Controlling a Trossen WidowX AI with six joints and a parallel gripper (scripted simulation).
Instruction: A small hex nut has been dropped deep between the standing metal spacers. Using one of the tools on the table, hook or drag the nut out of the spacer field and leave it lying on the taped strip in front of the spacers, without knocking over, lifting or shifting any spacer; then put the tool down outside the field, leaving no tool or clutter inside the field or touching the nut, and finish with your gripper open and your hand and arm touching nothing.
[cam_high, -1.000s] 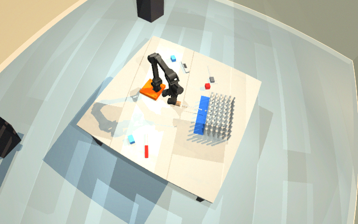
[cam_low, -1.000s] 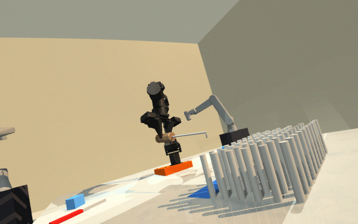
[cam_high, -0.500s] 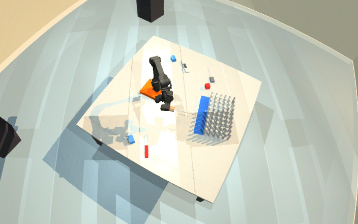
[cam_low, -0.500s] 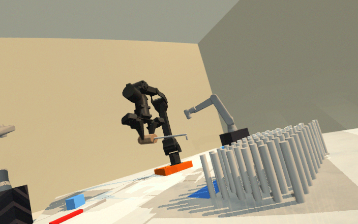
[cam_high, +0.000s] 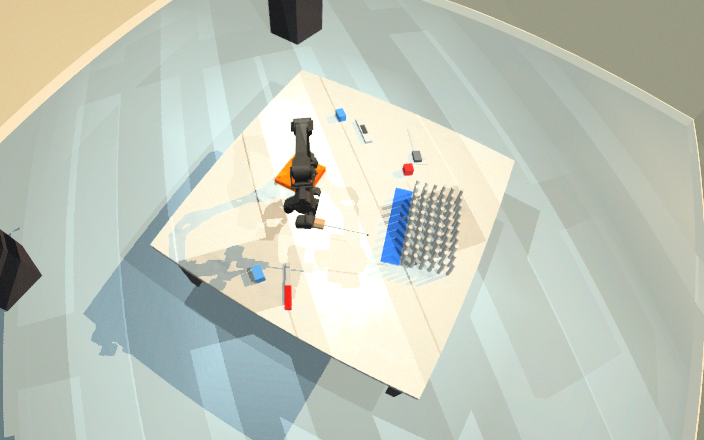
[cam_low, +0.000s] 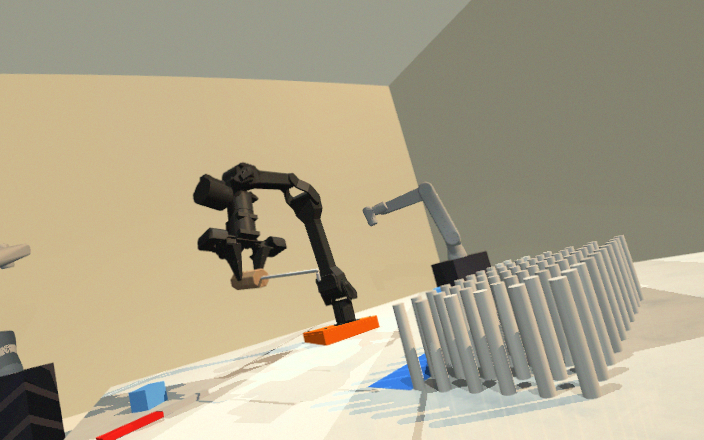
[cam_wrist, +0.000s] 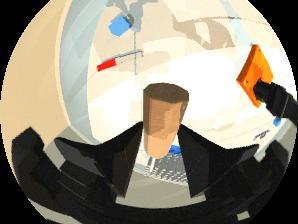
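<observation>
My gripper tip is now 90 mm short of the hook tool, 50 mm to the right of it and 10 mm above it. The rest, counted from my gripper tip: blue taped strip (310 mm to the left, 220 mm ahead, 200 mm below); red-handled tool (200 mm to the right, 200 mm below, 30 mm ahead); red block (570 mm to the left, 180 mm below, 100 mm ahead).
</observation>
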